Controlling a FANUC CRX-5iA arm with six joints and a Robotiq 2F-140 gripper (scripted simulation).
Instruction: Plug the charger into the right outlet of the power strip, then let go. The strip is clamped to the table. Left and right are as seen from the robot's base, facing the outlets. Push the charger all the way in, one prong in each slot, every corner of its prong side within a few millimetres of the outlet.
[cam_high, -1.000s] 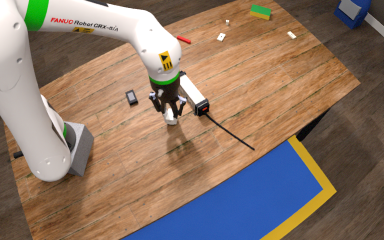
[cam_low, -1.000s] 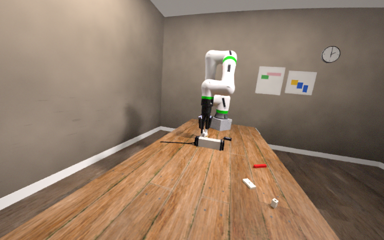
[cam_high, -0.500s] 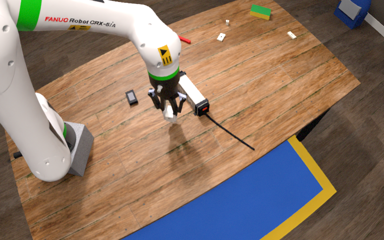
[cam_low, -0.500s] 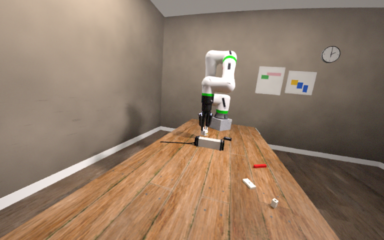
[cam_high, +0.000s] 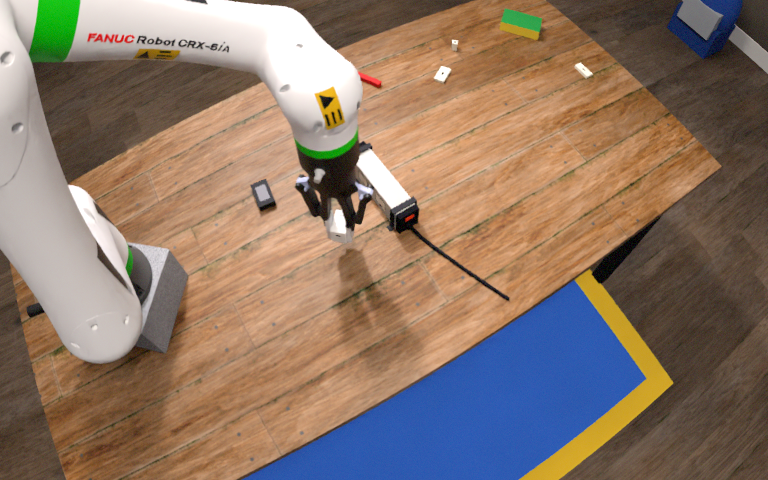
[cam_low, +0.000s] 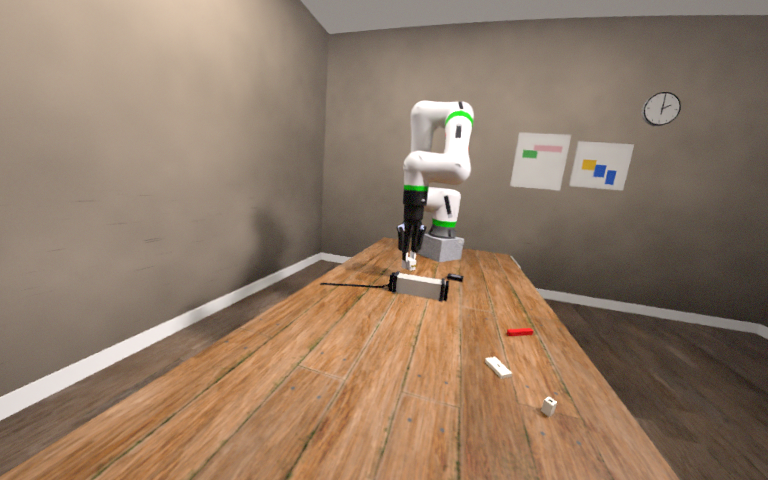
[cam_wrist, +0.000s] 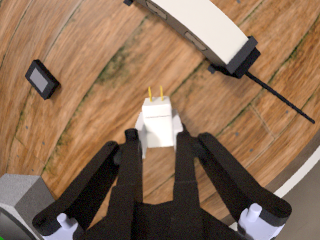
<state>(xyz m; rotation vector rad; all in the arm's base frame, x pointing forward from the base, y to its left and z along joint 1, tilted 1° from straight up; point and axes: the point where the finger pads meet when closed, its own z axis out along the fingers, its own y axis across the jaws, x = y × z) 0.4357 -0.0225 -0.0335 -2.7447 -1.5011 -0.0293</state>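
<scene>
My hand is 10 mm short of the white charger, 10 mm to the right of it and 10 mm above it.
</scene>
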